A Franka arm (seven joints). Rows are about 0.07 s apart.
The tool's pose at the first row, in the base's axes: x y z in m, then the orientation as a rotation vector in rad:
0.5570, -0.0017, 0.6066, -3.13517, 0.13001, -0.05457
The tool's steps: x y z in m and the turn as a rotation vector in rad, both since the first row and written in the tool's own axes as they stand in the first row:
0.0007, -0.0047, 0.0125, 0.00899, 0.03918, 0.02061
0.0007, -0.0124, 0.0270, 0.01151, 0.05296, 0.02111
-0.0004, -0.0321, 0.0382, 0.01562, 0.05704, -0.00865
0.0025, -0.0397, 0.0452, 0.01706, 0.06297, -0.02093
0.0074, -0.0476, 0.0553, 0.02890, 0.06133, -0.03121
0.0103, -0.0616, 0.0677, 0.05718, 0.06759, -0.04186
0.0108, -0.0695, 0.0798, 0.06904, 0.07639, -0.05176
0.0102, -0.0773, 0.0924, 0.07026, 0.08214, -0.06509
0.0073, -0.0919, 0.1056, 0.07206, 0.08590, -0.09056
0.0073, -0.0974, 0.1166, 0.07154, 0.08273, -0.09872
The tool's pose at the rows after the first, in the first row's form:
0.5585, 0.0029, 0.5942, -3.12428, 0.16174, -0.11622
0.5597, 0.0106, 0.5797, -3.12141, 0.16236, -0.13783
0.5606, 0.0304, 0.5686, -3.11977, 0.11563, -0.14438
0.5643, 0.0377, 0.5617, -3.11900, 0.09640, -0.15371
0.5702, 0.0452, 0.5518, -3.10785, 0.07972, -0.15137
0.5747, 0.0590, 0.5396, -3.07991, 0.06183, -0.16150
0.5763, 0.0668, 0.5275, -3.06812, 0.04607, -0.17518
0.5768, 0.0747, 0.5150, -3.06710, 0.02555, -0.18405
0.5756, 0.0895, 0.5017, -3.06563, -0.01362, -0.18987
0.5764, 0.0950, 0.4908, -3.06638, -0.02615, -0.18501

